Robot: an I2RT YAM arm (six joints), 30 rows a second.
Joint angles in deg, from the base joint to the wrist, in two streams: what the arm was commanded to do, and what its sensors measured. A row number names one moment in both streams.
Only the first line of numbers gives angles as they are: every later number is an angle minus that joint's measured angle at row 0.
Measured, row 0:
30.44, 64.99, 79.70, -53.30, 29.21, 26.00
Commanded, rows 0 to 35:
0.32, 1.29, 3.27, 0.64, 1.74, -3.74
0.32, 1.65, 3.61, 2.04, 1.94, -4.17
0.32, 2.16, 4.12, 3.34, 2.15, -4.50
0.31, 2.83, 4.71, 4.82, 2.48, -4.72
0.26, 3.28, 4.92, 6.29, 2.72, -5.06
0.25, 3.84, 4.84, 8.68, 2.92, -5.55
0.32, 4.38, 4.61, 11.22, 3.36, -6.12
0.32, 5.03, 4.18, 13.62, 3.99, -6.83
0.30, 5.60, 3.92, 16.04, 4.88, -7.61
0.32, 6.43, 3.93, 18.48, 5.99, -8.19
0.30, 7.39, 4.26, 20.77, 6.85, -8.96
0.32, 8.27, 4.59, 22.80, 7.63, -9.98
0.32, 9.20, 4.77, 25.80, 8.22, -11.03
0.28, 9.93, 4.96, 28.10, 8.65, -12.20
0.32, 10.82, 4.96, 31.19, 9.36, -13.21
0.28, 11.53, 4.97, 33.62, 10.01, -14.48
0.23, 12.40, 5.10, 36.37, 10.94, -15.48
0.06, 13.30, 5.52, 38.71, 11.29, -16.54
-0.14, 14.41, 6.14, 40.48, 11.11, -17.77
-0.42, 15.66, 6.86, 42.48, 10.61, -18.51
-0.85, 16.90, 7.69, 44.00, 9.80, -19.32
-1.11, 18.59, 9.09, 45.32, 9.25, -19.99
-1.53, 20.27, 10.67, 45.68, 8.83, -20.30
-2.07, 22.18, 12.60, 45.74, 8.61, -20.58
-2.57, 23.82, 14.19, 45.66, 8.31, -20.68
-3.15, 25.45, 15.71, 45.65, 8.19, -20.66
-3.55, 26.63, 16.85, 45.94, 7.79, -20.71
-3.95, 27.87, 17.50, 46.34, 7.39, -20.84
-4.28, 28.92, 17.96, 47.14, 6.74, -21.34
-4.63, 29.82, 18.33, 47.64, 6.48, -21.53
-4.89, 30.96, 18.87, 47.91, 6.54, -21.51
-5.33, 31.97, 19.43, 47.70, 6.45, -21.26
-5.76, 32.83, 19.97, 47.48, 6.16, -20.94
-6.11, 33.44, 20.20, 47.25, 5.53, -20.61
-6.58, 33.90, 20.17, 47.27, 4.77, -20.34
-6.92, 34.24, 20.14, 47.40, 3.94, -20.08
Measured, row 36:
-5.73, 32.35, 18.30, 45.60, 6.60, -20.18
